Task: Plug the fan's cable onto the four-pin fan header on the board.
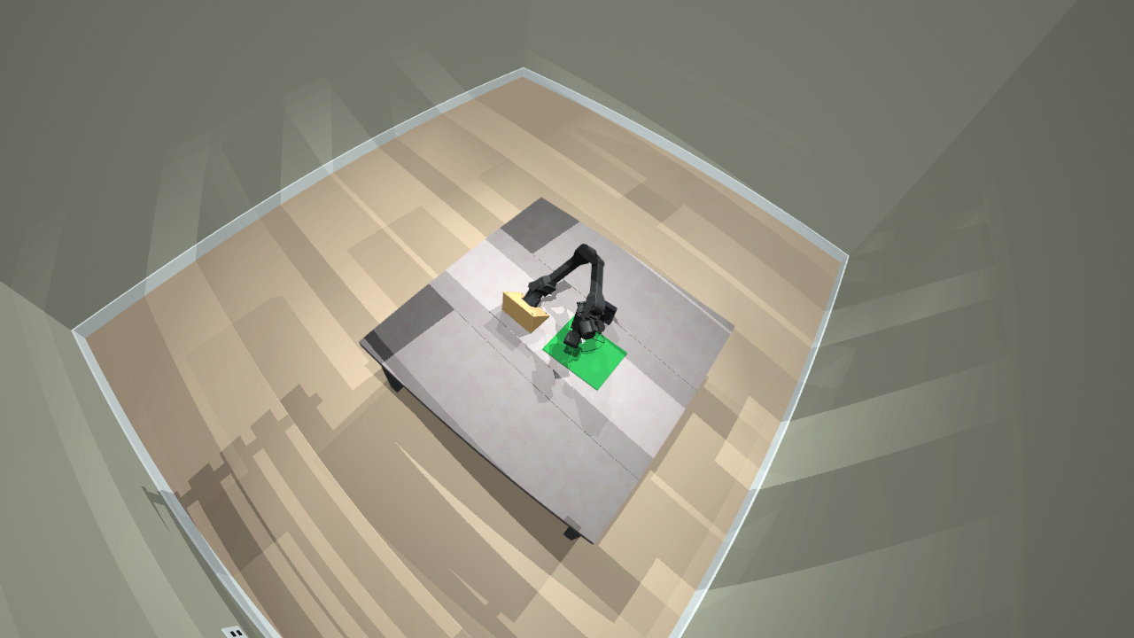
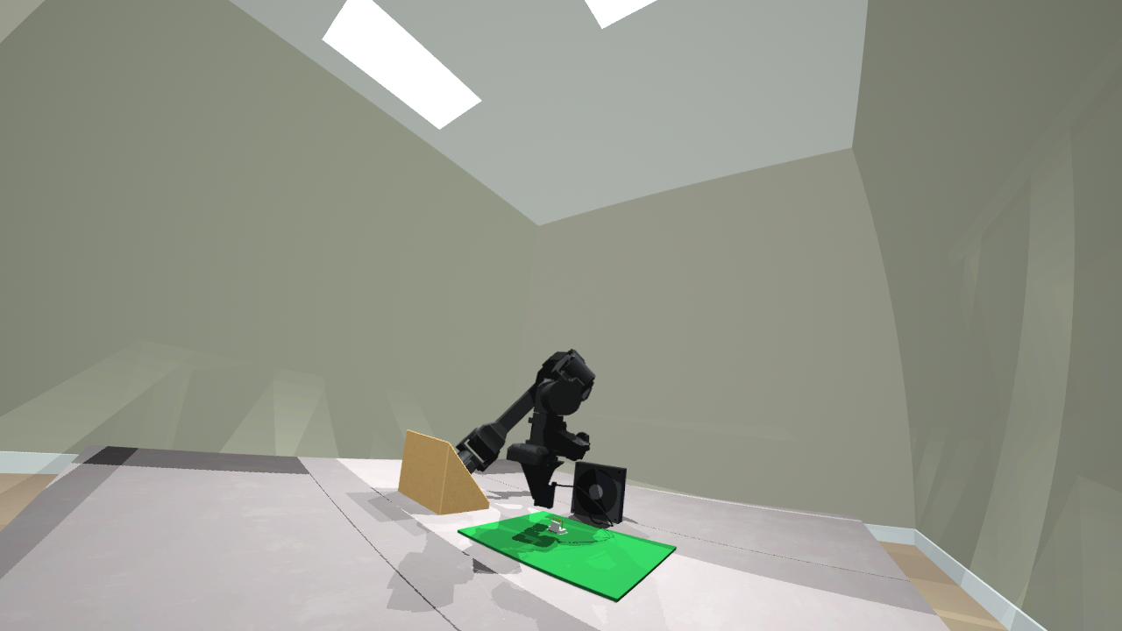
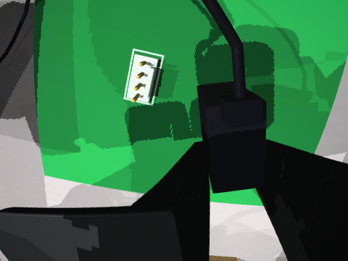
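Right now my gripper tip is 80 mm above the green board, 60 mm short of it and 20 mm to the right of it. From my gripper tip the other things lie so: black fan plug (10 mm to the left, 10 mm ahead, 10 mm above); black fan (200 mm to the left, 20 mm behind, 10 mm below).
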